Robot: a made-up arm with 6 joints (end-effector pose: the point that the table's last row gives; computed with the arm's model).
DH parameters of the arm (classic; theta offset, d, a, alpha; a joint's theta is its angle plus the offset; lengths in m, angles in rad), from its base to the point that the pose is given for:
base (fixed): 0 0.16 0 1.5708
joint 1: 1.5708 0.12 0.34 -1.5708
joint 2: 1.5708 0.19 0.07 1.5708
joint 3: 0 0.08 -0.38 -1.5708
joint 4: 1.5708 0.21 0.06 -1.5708
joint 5: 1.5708 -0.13 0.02 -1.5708
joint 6: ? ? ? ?
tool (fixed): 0.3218 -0.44 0 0
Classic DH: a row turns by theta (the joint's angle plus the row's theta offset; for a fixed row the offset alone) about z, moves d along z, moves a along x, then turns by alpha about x.
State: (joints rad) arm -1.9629 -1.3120 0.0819 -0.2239 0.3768 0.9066
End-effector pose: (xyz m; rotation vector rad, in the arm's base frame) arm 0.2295 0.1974 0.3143 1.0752 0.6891 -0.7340
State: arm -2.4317 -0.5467 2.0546 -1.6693 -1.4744 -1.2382
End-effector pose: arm -0.0326 -0.5711 -0.3445 -1.6543 -1.3337 -1.8392
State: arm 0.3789 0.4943 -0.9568 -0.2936 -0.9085 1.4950
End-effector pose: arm -0.5971 0.1435 -0.1252 0.3612 -0.1653 0.6612
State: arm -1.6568 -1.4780 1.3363 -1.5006 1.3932 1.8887
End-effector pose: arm 0.5741 -0.2677 -0.0008 0.9013 -1.1860 -0.8894
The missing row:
joint 6: -0.3218 0 -0.0316 0
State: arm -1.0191 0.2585 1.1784 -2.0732 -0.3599 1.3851
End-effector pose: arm 0.5106 -0.2781 0.8437 3.0054 0.3426 0.1244
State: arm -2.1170 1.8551 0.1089 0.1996 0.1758 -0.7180
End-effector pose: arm 0.7595 -0.4620 0.0297 -1.0921 0.7387 1.5638
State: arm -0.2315 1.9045 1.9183 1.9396 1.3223 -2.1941
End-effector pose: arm 0.2191 -0.2874 0.0050 0.0133 0.4540 1.2895
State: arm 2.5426 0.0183 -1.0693 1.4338 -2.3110 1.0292
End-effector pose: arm 0.2714 0.3553 -0.4316 1.6530 -0.2646 0.6000
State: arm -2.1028 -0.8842 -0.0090 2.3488 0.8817 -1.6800
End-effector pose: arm -0.0123 -0.6748 0.2203 -0.7345 0.5132 -0.0143
